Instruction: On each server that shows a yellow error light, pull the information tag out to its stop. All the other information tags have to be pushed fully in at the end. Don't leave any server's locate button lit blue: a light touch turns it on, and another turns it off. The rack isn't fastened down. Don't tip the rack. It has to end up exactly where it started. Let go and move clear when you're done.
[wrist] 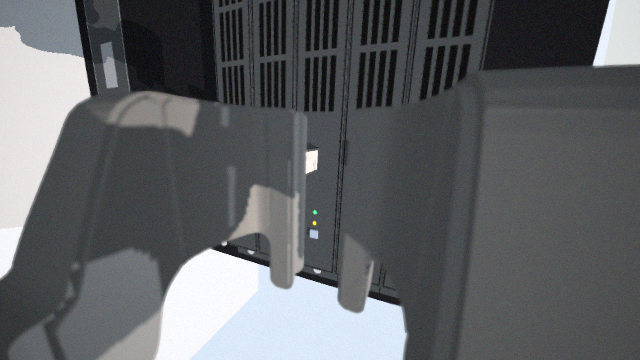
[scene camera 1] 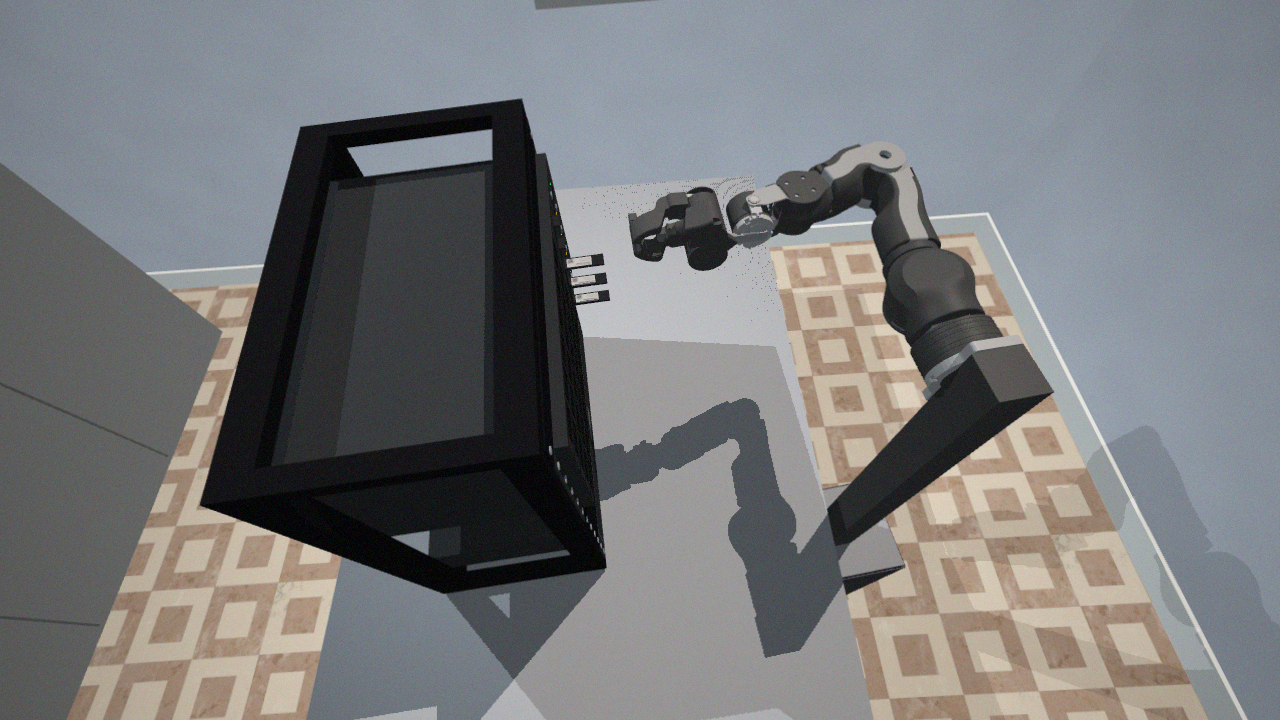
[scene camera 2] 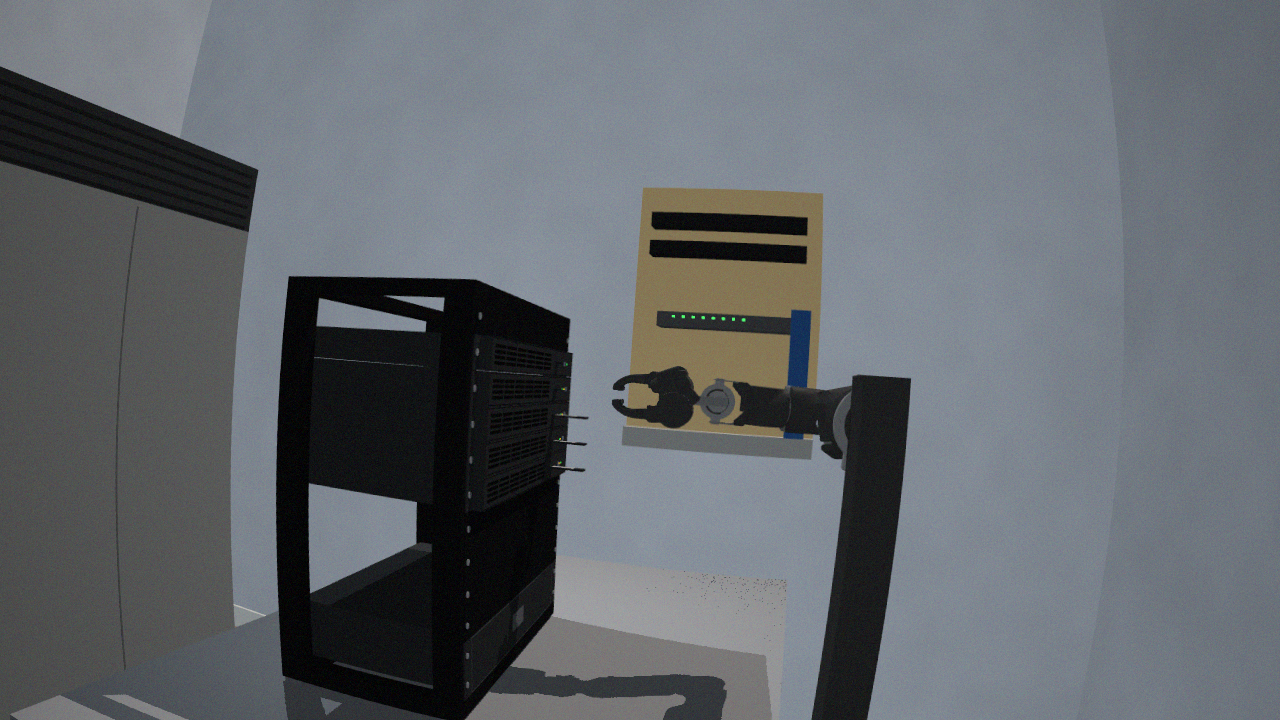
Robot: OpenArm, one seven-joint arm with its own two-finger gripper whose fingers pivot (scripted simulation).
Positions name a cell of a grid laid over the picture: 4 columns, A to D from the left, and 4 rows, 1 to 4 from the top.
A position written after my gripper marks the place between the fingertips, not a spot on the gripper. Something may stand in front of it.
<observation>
I see my gripper (scene camera 1: B2) and a dark arm pedestal (scene camera 1: D3).
My gripper also shows in the wrist view (wrist: C3) and in scene camera 2 (scene camera 2: B3).
</observation>
